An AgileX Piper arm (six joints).
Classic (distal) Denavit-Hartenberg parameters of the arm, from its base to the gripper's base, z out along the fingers. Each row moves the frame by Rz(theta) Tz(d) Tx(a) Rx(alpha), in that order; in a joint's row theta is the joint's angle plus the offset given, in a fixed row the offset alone. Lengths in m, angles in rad.
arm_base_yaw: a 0  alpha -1.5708  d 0.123  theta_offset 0
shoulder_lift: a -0.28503  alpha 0  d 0  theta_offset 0.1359
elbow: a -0.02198  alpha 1.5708  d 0  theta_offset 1.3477
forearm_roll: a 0  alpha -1.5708  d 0.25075  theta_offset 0
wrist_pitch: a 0  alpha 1.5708  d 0  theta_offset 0
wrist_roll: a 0  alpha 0  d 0.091  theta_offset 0
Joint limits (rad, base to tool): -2.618..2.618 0..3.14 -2.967..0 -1.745..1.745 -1.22..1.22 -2.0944..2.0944
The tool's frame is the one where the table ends.
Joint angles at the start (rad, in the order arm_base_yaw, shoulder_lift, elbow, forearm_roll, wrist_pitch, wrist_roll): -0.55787 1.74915 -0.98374 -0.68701 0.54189 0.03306
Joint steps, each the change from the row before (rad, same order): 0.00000 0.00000 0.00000 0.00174 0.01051 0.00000; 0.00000 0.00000 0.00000 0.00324 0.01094 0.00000; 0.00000 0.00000 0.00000 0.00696 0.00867 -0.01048; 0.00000 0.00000 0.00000 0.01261 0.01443 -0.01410; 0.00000 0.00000 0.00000 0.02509 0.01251 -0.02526; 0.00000 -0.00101 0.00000 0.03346 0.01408 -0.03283; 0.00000 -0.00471 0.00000 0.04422 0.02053 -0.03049; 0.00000 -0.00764 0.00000 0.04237 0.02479 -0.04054; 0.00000 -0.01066 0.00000 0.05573 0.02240 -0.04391; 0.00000 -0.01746 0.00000 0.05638 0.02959 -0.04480
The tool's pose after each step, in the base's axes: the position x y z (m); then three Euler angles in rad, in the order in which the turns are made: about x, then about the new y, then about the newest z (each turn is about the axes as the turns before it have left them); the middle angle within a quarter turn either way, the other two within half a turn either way. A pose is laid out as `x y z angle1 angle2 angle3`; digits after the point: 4 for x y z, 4 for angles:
0.2676 -0.2026 0.1765 2.6121 0.1712 -3.0344
0.2666 -0.2025 0.1762 2.6147 0.1604 -3.0321
0.2659 -0.2022 0.1759 2.6191 0.1520 -3.0374
0.2646 -0.2016 0.1754 2.6273 0.1382 -3.0421
0.2636 -0.2005 0.1746 2.6427 0.1272 -3.0486
0.2625 -0.1989 0.1739 2.6629 0.1163 -3.0560
0.2609 -0.1965 0.1742 2.6890 0.1035 -3.0520
0.2588 -0.1939 0.1753 2.7145 0.0898 -3.0588
0.2570 -0.1904 0.1772 2.7474 0.0840 -3.0587
0.2544 -0.1863 0.1812 2.7805 0.0789 -3.0582

